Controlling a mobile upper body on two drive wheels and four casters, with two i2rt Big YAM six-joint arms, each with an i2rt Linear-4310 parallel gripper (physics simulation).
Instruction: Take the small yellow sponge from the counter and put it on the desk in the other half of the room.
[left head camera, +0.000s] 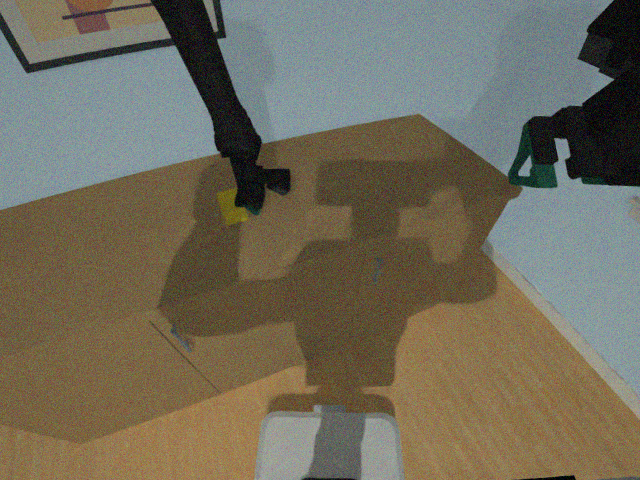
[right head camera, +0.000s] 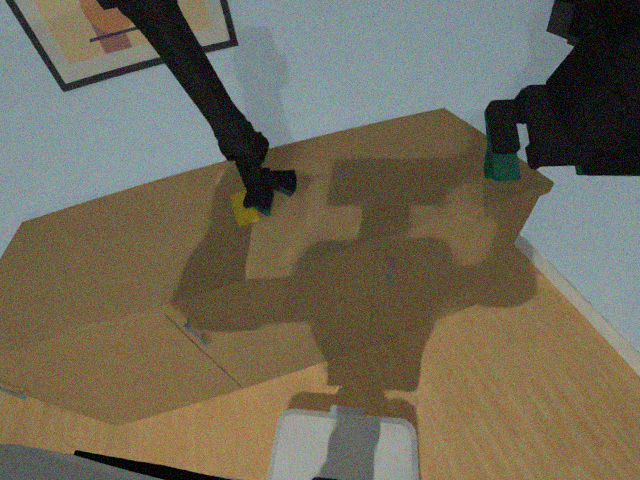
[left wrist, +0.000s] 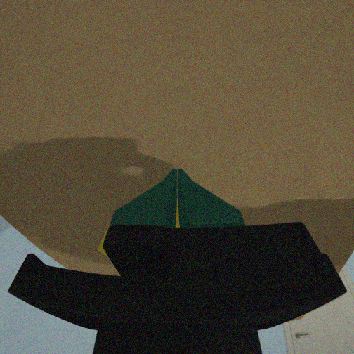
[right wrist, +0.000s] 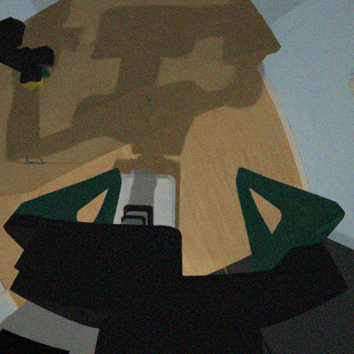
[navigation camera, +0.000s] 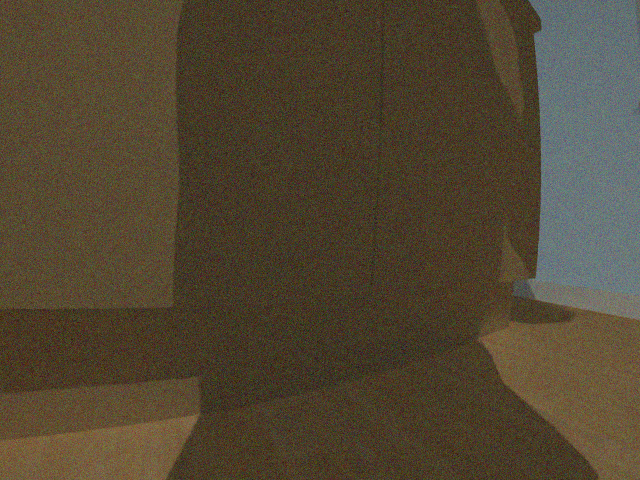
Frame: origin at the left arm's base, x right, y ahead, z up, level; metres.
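Where they show: left gripper, fingertip midpoint: (left head camera: 256, 214) (right head camera: 267, 214); right gripper, fingertip midpoint: (left head camera: 546, 178) (right head camera: 531, 170).
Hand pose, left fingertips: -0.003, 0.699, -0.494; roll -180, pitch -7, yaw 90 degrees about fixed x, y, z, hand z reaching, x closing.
After its pixels a point has its place, as x, y, z.
The small yellow sponge (left head camera: 230, 207) {-0.067, 0.683, -0.455} (right head camera: 242, 209) {-0.065, 0.680, -0.455} (left wrist: 102, 245) (right wrist: 32, 86) is on the brown counter (left head camera: 93, 248) {-0.445, 0.564, -0.500} (right head camera: 103, 258) {-0.482, 0.520, -0.500} (left wrist: 175, 75), partly hidden by my left gripper. My left gripper (left head camera: 252, 209) {-0.003, 0.699, -0.494} (right head camera: 264, 210) {-0.003, 0.699, -0.494} (left wrist: 177, 175) is shut with its green fingertips together and nothing between them. It is low over the counter, right at the sponge; yellow shows behind its fingers in the left wrist view. Whether they touch, I cannot tell. My right gripper (left head camera: 568, 180) (right wrist: 178, 173) is open and empty, off the counter's right end. The desk does not show.
A wall with a framed picture (left head camera: 124, 49) {-0.368, 0.957, -0.113} (right head camera: 149, 67) {-0.376, 0.979, -0.128} stands behind the counter. Cabinet fronts with handles (left head camera: 180, 338) (right head camera: 196, 332) are below the counter top. The robot's pale base (left head camera: 286, 444) {0.069, 0.206, -1.150} (right head camera: 302, 444) {0.077, 0.199, -1.150} is close in front of them on the wooden floor (left head camera: 465, 372) {0.918, 0.546, -1.410}.
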